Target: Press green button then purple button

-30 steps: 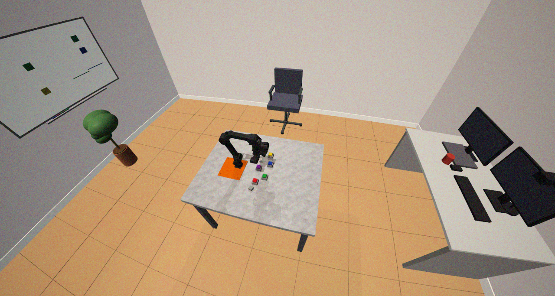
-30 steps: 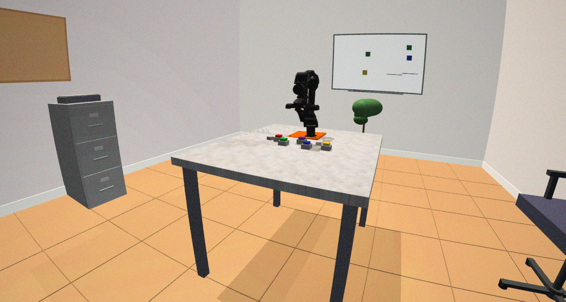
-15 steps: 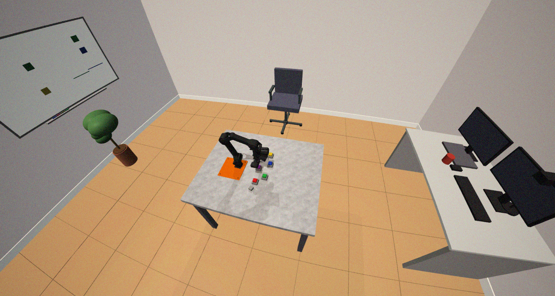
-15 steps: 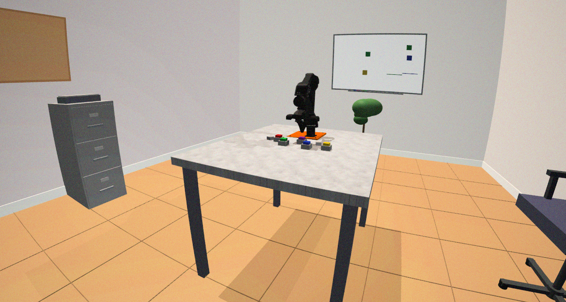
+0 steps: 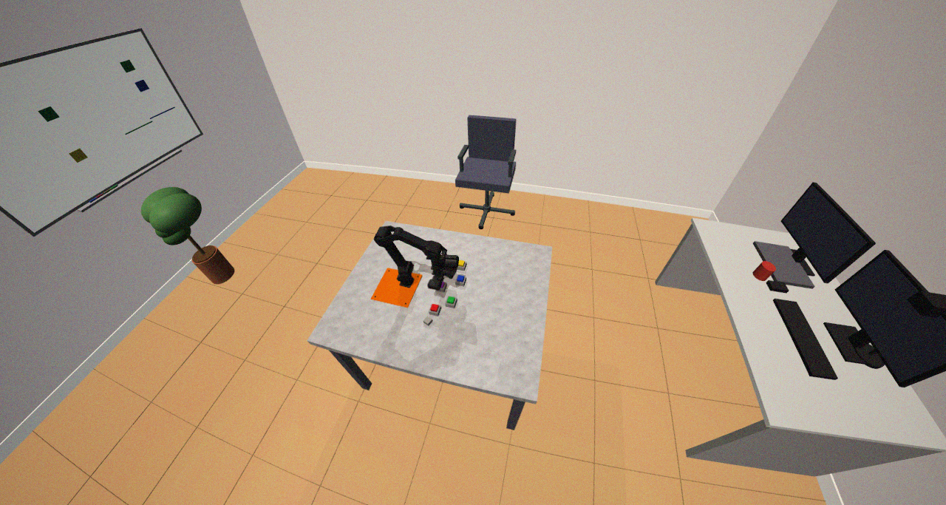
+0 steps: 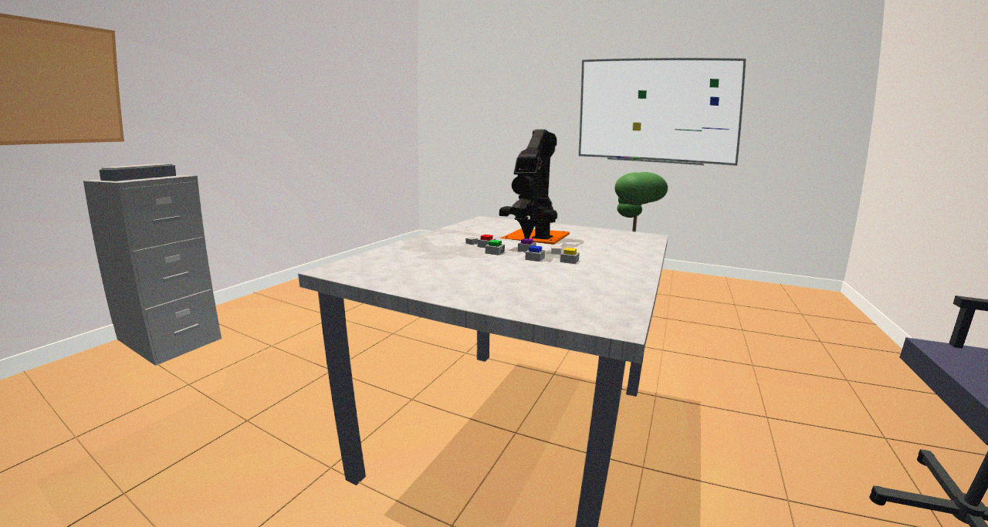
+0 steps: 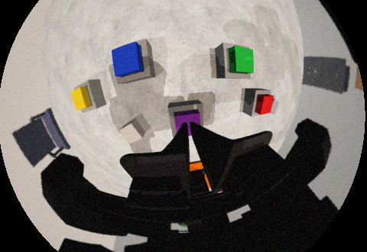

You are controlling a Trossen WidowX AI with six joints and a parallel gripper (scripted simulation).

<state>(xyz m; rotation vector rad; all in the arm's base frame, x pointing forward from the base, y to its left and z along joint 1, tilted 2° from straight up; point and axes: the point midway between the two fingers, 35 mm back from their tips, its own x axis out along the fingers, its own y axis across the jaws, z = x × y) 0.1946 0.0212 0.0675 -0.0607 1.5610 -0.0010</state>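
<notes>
Now: gripper tip 10 mm above the purple button. The rest, counted from my gripper tip: blue button 90 mm ahead, 70 mm to the left, 10 mm below; then small pale block 100 mm to the left, 30 mm below, 20 mm behind; then green button 80 mm to the right, 80 mm ahead, 10 mm below.
</notes>
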